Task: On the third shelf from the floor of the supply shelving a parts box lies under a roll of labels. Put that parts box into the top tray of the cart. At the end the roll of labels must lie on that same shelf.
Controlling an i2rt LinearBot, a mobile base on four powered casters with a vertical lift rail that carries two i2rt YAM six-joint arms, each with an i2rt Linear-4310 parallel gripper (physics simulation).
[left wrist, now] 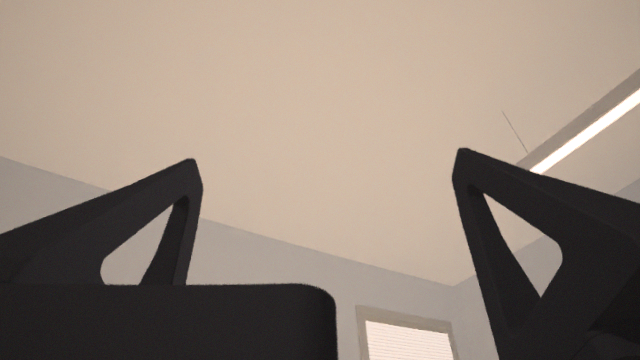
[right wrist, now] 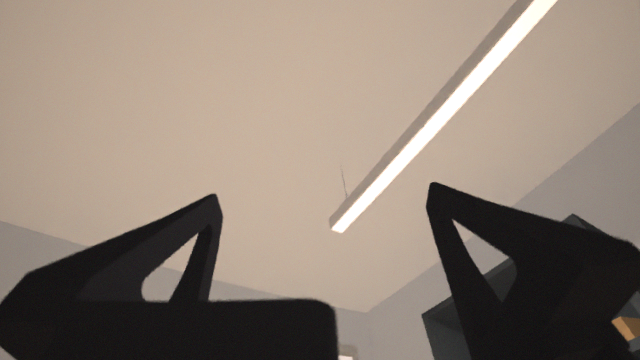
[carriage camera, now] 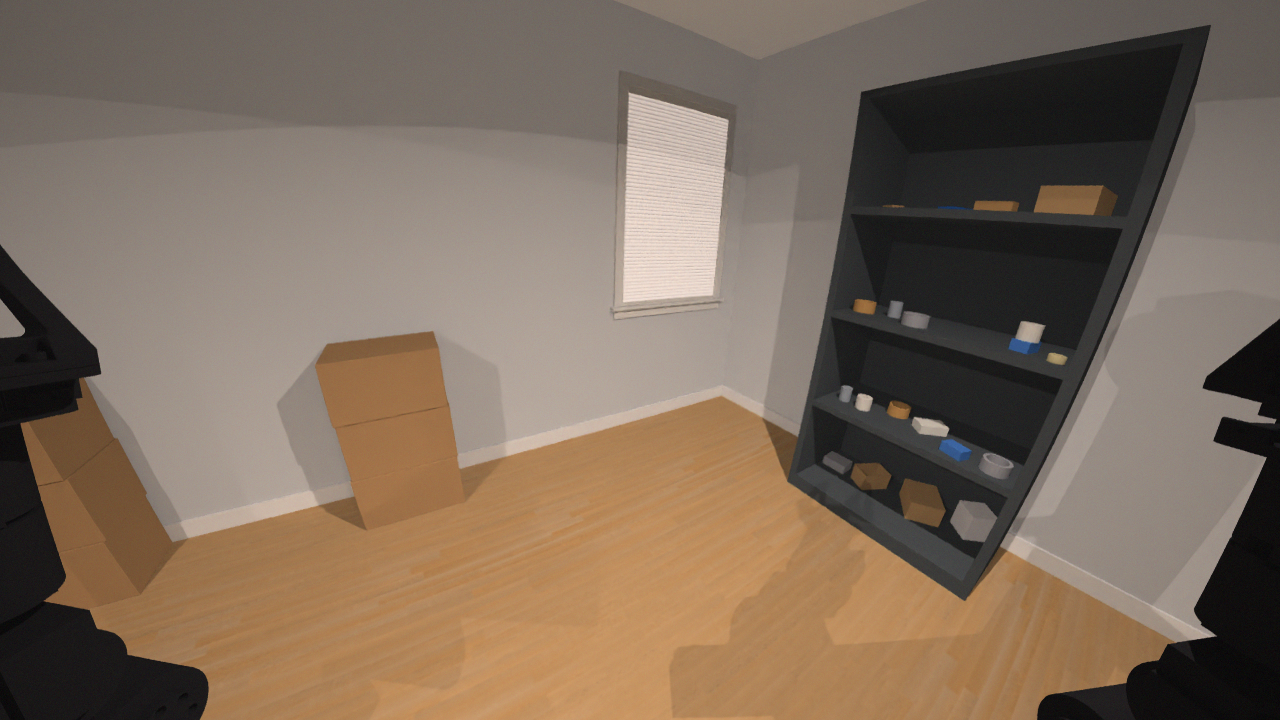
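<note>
The dark supply shelving stands at the right in the carriage view. On its third shelf from the floor, toward the right end, a small blue parts box lies under a white roll of labels. The cart does not show in the current views. My left gripper is open and empty, pointing up toward the ceiling; part of its arm shows at the left edge of the carriage view. My right gripper is open and empty, also pointing up. Both are well away from the shelving.
The same shelf also holds an orange roll, a grey cylinder, a grey ring-shaped roll and a small yellow roll. Stacked cartons stand along the left wall. A window is left of the shelving.
</note>
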